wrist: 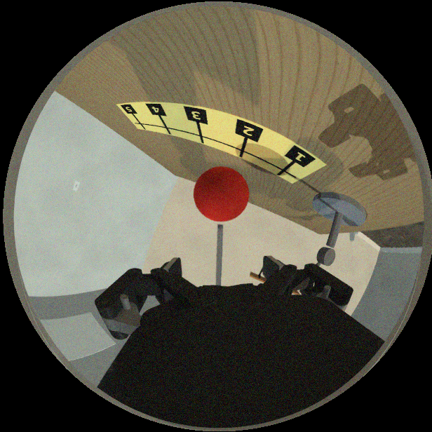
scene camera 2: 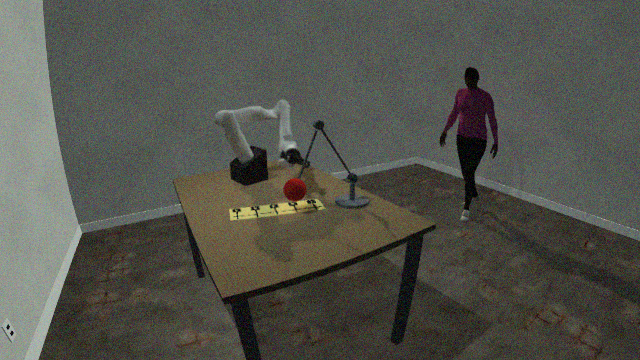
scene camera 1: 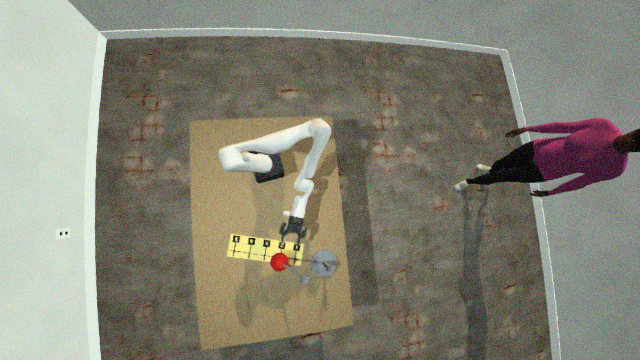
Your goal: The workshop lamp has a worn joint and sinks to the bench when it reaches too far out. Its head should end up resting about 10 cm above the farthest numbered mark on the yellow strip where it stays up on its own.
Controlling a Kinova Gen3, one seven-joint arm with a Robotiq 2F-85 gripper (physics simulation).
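Where they show: gripper, fingertip midpoint: (scene camera 2: 297, 162) (scene camera 1: 290, 244); arm's base, origin of the base link: (scene camera 2: 246, 158) (scene camera 1: 264, 164).
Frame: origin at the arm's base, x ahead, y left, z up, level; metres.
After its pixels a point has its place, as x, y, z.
The lamp's red ball head (scene camera 1: 279, 262) @[0.537, 0.002, 0.013] (scene camera 2: 295, 189) @[0.586, -0.022, -0.019] (wrist: 221, 194) hangs in the air above the yellow strip (scene camera 1: 258, 245) @[0.449, -0.110, -0.133] (scene camera 2: 265, 207) @[0.436, -0.101, -0.133] (wrist: 221, 129), near mark 2 in both scene views; its exact height is hard to tell. A thin grey rod slopes up from the head to the lamp's elbow (scene camera 1: 305, 280) (scene camera 2: 318, 125). The round grey-blue base (scene camera 1: 319, 270) @[0.662, 0.223, -0.120] (scene camera 2: 352, 202) @[0.654, 0.237, -0.120] (wrist: 348, 206) stands beyond the mark 1 end. My gripper (scene camera 1: 291, 242) @[0.447, 0.075, 0.051] (scene camera 2: 304, 161) @[0.447, 0.075, 0.051] (wrist: 222, 266) is open and empty, on the robot's side of the head and apart from it. In the wrist view the rod shows between the fingers, farther off.
The wooden table (scene camera 1: 220, 300) @[0.722, -0.371, -0.134] (scene camera 2: 240, 265) @[0.840, -0.400, -0.134] carries the lamp, the strip and the arm's black base (scene camera 1: 270, 175) @[0.067, 0.023, 0.008] (scene camera 2: 250, 170) @[0.078, -0.014, -0.053]. The lower lamp arm (scene camera 2: 336, 151) slopes from the elbow to the base post. A person in a magenta top (scene camera 1: 575, 150) (scene camera 2: 472, 115) stands on the floor off the table's right side.
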